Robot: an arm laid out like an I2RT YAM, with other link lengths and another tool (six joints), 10 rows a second.
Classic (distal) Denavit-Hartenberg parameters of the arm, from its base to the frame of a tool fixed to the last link. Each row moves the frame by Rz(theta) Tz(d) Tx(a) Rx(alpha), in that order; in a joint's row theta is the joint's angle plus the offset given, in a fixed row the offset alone. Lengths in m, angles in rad.
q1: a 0.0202, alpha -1.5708, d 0.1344, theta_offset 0
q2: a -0.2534, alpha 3.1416, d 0, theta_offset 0
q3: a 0.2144, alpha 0, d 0, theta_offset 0.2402
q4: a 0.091, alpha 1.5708, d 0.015, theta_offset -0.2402
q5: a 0, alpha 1.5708, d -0.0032, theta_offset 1.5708
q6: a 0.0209, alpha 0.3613, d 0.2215, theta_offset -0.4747
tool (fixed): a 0, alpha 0, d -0.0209, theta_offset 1.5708
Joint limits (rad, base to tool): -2.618..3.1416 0..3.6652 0..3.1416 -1.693..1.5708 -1.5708..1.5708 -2.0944..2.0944
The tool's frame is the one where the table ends.
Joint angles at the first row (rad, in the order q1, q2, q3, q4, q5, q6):
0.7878 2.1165 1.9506 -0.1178 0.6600 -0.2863
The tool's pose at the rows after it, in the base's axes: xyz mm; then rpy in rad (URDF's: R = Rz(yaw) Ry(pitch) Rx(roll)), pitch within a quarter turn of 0, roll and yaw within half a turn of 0:
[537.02, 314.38, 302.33, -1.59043, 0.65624, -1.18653]
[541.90, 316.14, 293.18, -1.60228, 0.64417, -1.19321]
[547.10, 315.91, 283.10, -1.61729, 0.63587, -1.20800]
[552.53, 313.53, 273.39, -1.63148, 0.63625, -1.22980]
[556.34, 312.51, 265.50, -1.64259, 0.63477, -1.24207]
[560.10, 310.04, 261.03, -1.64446, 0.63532, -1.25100]
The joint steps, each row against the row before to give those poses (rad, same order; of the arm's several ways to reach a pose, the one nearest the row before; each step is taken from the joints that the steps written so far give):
-0.0084 0.0223 0.0028 0.0089 -0.0063 -0.0078
-0.0043 0.0242 0.0043 0.0132 -0.0023 -0.0107
-0.0061 0.0248 0.0071 0.0055 0.0006 -0.0037
-0.0079 0.0244 0.0124 -0.0032 0.0036 0.0081
-0.0056 0.0177 0.0051 0.0021 -0.0007 0.0028
-0.0069 0.0119 0.0022 0.0076 0.0005 0.0017

